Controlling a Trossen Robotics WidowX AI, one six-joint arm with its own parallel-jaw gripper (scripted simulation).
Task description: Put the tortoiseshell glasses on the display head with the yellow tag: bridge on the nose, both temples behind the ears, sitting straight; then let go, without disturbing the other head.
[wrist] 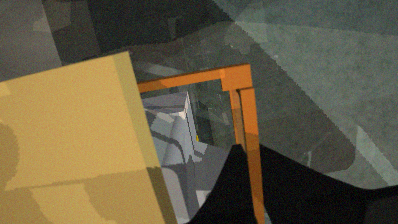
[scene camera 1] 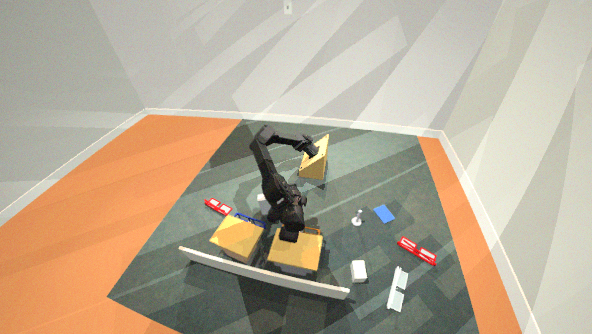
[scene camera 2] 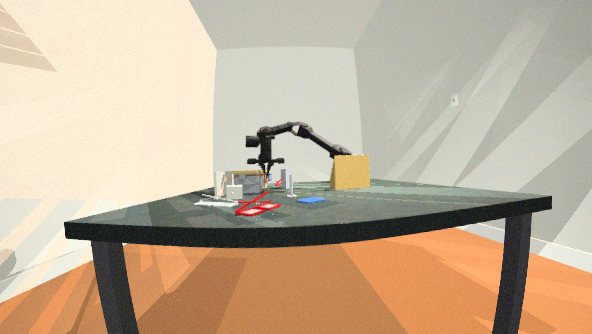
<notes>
I see my gripper (wrist: pixel 244 151) and a long white bar (scene camera 1: pixel 308 286).
</notes>
